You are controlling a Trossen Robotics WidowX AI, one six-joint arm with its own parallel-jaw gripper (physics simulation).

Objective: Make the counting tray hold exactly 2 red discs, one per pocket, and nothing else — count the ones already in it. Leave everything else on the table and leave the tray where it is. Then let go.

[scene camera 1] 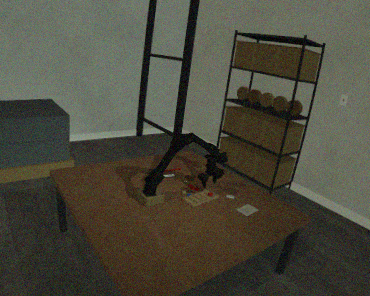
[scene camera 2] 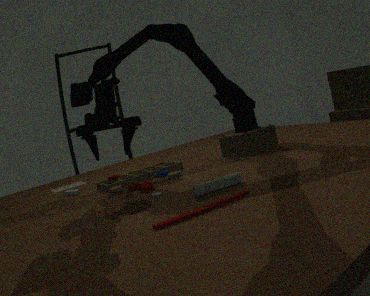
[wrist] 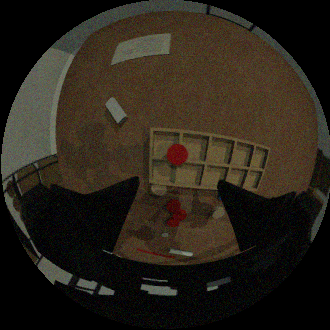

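The tan counting tray has two rows of pockets. One red disc is at the tray's end; in the wrist view it overlaps the divider between the first two columns and reaches toward the middle divider. Whether it rests on these walls is hard to tell. The other pockets look empty. My gripper is open and empty, above the tray. Several red discs lie close together on the table beside the tray.
A blue disc and cream discs lie along the tray's side. A white block, a paper sheet, a pale cylinder and a red rod are also on the table.
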